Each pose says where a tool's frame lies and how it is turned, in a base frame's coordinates. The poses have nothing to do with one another.
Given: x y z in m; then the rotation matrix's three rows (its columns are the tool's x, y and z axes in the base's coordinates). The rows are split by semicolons.
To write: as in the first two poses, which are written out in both.
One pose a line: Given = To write
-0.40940, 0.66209, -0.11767; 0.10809, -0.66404, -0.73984; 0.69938, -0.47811, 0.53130; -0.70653, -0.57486, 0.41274 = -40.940, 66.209, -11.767; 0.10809, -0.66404, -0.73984; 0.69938, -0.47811, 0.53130; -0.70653, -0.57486, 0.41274
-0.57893, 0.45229, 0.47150; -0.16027, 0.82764, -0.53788; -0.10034, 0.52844, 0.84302; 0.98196, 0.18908, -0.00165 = -57.893, 45.229, 47.150; -0.16027, 0.82764, -0.53788; -0.10034, 0.52844, 0.84302; 0.98196, 0.18908, -0.00165
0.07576, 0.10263, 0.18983; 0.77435, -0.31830, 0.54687; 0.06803, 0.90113, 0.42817; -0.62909, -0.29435, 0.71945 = 7.576, 10.263, 18.983; 0.77435, -0.31830, 0.54687; 0.06803, 0.90113, 0.42817; -0.62909, -0.29435, 0.71945
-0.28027, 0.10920, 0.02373; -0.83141, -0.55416, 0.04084; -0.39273, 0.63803, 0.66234; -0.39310, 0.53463, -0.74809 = -28.027, 10.920, 2.373; -0.83141, -0.55416, 0.04084; -0.39273, 0.63803, 0.66234; -0.39310, 0.53463, -0.74809
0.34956, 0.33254, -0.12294; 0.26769, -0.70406, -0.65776; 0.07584, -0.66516, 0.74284; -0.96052, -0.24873, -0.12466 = 34.956, 33.254, -12.294; 0.26769, -0.70406, -0.65776; 0.07584, -0.66516, 0.74284; -0.96052, -0.24873, -0.12466
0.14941, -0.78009, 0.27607; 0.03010, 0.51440, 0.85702; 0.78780, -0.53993, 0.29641; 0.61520, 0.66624, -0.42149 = 14.941, -78.009, 27.607; 0.03010, 0.51440, 0.85702; 0.78780, -0.53993, 0.29641; 0.61520, 0.66624, -0.42149
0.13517, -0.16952, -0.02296; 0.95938, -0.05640, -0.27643; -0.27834, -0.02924, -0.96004; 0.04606, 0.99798, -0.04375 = 13.517, -16.952, -2.296; 0.95938, -0.05640, -0.27643; -0.27834, -0.02924, -0.96004; 0.04606, 0.99798, -0.04375
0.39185, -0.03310, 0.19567; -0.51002, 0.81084, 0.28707; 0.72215, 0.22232, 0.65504; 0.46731, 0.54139, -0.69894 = 39.185, -3.310, 19.567; -0.51002, 0.81084, 0.28707; 0.72215, 0.22232, 0.65504; 0.46731, 0.54139, -0.69894
